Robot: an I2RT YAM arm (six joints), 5 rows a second.
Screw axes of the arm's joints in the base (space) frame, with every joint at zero. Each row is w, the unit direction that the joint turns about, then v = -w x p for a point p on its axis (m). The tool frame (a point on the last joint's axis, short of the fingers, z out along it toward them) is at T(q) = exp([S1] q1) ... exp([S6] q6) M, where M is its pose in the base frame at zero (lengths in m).
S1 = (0, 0, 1, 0, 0, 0)
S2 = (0, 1, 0, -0.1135, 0, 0.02)
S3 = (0, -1, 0, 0.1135, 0, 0.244)
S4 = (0, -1, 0, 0.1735, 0, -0.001)
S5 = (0, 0, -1, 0, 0.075, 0)
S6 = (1, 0, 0, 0, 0.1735, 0)
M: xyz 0.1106 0 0.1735 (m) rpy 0 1.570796 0 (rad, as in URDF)
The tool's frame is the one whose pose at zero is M.
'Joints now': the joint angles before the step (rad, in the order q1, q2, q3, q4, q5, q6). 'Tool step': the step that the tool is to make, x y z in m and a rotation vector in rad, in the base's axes. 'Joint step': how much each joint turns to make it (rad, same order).
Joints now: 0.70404 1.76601 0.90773 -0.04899 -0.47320 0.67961
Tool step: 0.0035 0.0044 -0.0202 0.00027 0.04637 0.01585
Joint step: 0.00009 0.07513 0.00508 0.03790 -0.03361 0.00642
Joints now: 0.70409 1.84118 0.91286 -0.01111 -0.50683 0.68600
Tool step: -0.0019 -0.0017 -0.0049 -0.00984 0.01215 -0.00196
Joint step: -0.00012 0.00648 -0.01175 0.00354 0.00078 0.00195
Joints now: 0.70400 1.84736 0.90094 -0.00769 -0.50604 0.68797
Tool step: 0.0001 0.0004 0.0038 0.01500 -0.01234 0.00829
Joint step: 0.00001 -0.01036 -0.00026 0.00639 -0.00764 -0.00539
